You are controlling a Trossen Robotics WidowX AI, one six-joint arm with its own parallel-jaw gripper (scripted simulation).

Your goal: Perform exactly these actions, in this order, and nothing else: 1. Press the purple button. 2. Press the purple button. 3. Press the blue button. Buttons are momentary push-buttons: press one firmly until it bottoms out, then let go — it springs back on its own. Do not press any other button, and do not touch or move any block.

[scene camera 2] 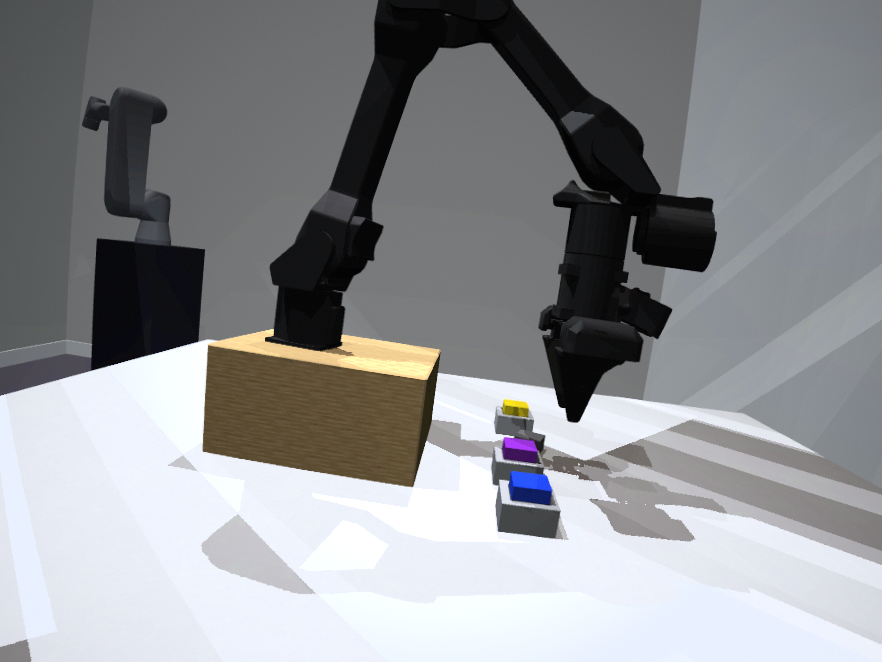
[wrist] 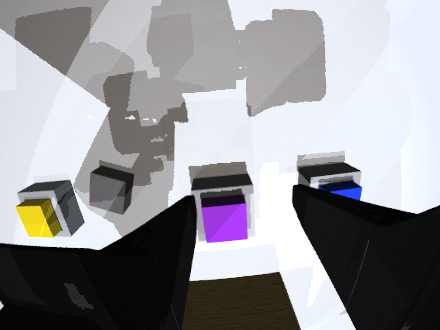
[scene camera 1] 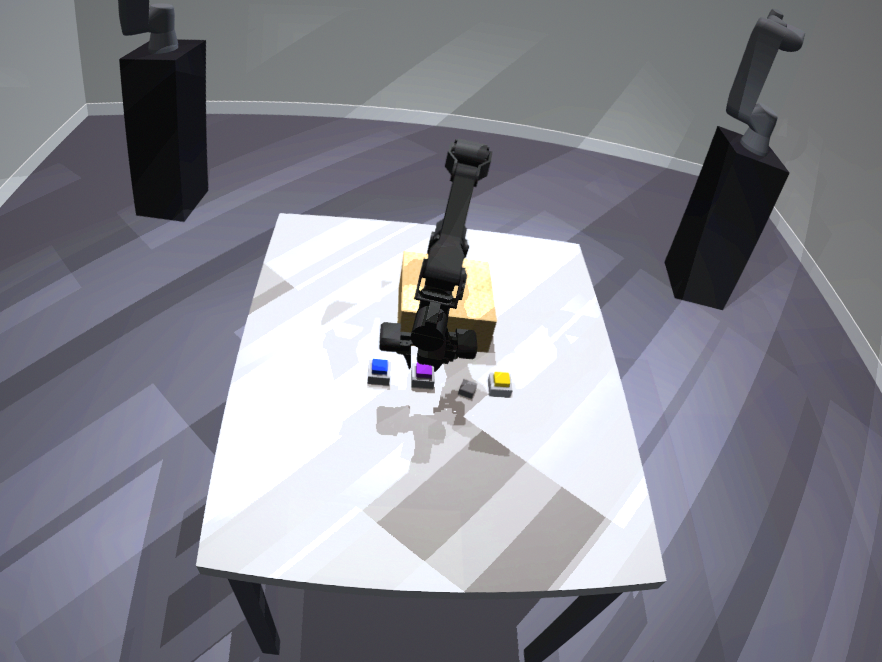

The pictures show: my gripper, a grey block and a blue button.
My gripper also shows in the wrist view and in scene camera 1.
